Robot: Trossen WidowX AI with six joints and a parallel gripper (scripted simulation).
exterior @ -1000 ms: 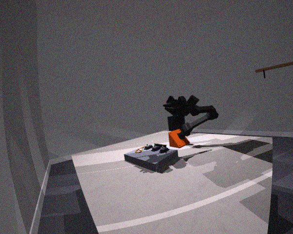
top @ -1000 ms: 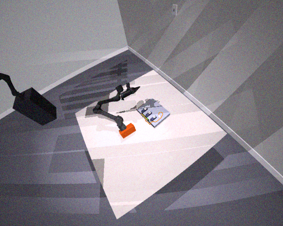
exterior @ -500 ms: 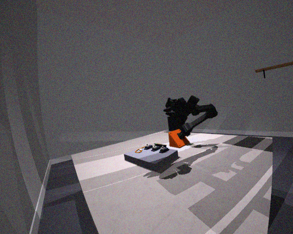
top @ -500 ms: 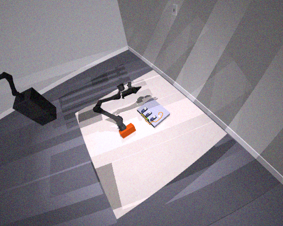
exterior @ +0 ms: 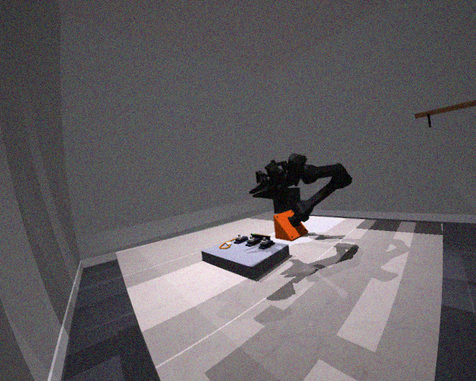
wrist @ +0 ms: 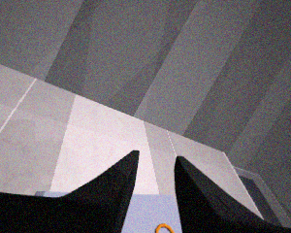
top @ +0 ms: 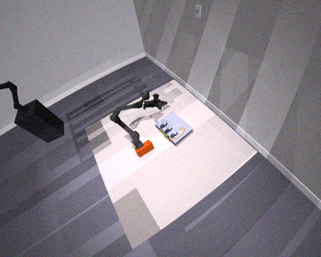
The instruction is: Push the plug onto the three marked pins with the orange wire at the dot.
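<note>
The green strip lies 210 mm below my gripper tip, 180 mm to the right of it and 110 mm behind it. Round my gripper tip: grey printed holder: 260 mm below, 100 mm to the right, 30 mm ahead.
</note>
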